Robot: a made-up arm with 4 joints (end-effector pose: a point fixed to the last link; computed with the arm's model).
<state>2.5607 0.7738 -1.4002 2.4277</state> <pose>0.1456 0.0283 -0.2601 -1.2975 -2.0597 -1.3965</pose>
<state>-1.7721 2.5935 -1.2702 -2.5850</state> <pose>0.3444 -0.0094 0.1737 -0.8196 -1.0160 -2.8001</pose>
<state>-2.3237 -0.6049 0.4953 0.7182</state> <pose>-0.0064 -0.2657 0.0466 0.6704 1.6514 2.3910</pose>
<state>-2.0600 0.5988 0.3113 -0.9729</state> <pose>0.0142 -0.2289 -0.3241 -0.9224 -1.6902 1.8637</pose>
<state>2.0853 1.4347 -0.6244 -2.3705</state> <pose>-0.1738 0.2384 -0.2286 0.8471 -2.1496 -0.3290</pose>
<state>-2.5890 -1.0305 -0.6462 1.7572</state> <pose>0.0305 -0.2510 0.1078 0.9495 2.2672 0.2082</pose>
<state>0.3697 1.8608 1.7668 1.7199</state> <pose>-0.0209 -0.0728 0.0386 0.2204 1.7443 -0.6556</pose>
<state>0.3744 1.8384 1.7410 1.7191</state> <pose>-0.0238 -0.0716 0.0376 0.2350 1.7188 -0.6364</pose>
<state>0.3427 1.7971 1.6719 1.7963</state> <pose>-0.0242 -0.0786 0.0374 0.2815 1.6303 -0.6362</pose>
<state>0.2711 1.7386 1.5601 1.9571</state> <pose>-0.0221 -0.0956 0.0388 0.3785 1.4847 -0.6438</pose>
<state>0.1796 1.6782 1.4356 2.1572</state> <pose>-0.0195 -0.1191 0.0407 0.5182 1.3321 -0.6401</pose>
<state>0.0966 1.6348 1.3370 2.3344</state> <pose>-0.0170 -0.1419 0.0415 0.6533 1.2222 -0.6279</pose>
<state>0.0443 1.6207 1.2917 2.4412</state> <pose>-0.0137 -0.1562 0.0423 0.7285 1.1733 -0.6250</pose>
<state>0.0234 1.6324 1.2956 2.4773</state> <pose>-0.0096 -0.1609 0.0447 0.7353 1.1703 -0.6385</pose>
